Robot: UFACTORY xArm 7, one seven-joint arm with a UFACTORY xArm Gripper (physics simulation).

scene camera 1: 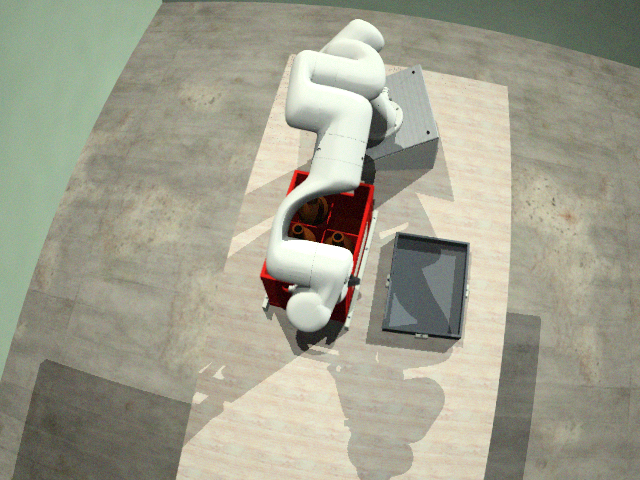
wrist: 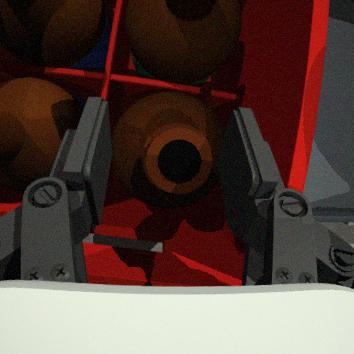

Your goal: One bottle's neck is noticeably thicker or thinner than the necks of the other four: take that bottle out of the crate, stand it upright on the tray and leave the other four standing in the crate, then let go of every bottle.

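Places are measured from the arm's base along level axes (x left, y down, z back), in centimetres.
Where they show: gripper, fingertip midpoint: (wrist: 167,129); arm's base, link origin: (scene camera 1: 382,120).
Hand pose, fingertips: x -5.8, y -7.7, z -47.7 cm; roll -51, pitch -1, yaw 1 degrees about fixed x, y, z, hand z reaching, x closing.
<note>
Each offset is from my fingertips to the top centre of the thing. "*": to the spot under its first point. Level surfaces: height alone.
The red crate (scene camera 1: 369,206) (wrist: 314,75) holds brown bottles in divided compartments. In the wrist view one bottle @(dx +0.5, dy -0.8, dz -1.2 cm) (wrist: 179,133) stands upright between the fingers, with its round mouth facing the camera and a gap on both sides. My gripper (wrist: 167,129) is partly open around it, holding nothing; the arm hides it in the scene view. A bottle @(* dx -7.1, dy +2.9, dz +0.1 cm) (wrist: 30,120) stands left of the left finger, and others @(* dx -6.4, dy +3.8, dz +5.2 cm) (wrist: 55,30) @(* dx +0.6, dy +3.3, dz +4.6 cm) (wrist: 182,45) stand beyond the divider. The scene view shows three bottles @(dx -7.1, dy -0.8, dz +17.0 cm) (scene camera 1: 312,209) @(* dx -7.8, dy -0.8, dz +7.2 cm) (scene camera 1: 299,230) @(* dx +1.0, dy -0.7, dz +6.4 cm) (scene camera 1: 338,239). The dark grey tray @(* dx +19.2, dy +14.9, dz +6.5 cm) (scene camera 1: 413,279) (wrist: 340,100) is right of the crate.
The crate's dividers @(dx +0.7, dy +6.1, dz +2.9 cm) (wrist: 150,82) run close to the left finger and beyond the bottle. The crate's right wall stands beside the right finger. The robot's grey base block (scene camera 1: 413,108) is at the back of the table @(dy +15.5 cm) (scene camera 1: 465,180). The back right compartment shows no bottle.
</note>
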